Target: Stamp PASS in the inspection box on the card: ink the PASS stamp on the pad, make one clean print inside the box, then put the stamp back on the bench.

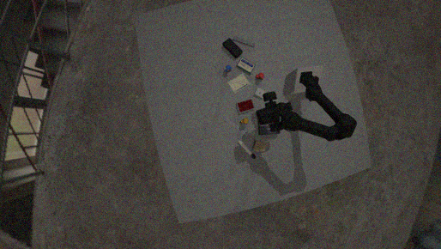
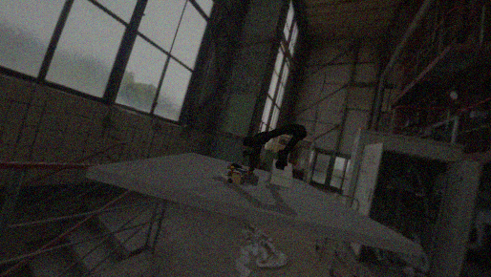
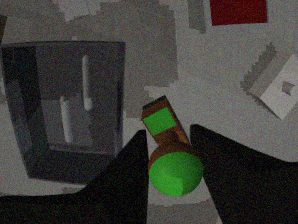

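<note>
Right now my gripper tip is 10 cm short of the red ink pad, 6 cm to the left of it and 6 cm above it. The rest, counted from my gripper tip: dark tray (7 cm to the left, 5 cm below); green-knobbed stamp (1 cm behind, 1 cm below); yellow-knobbed stamp (13 cm ahead, 2 cm to the left, 4 cm below).
</note>
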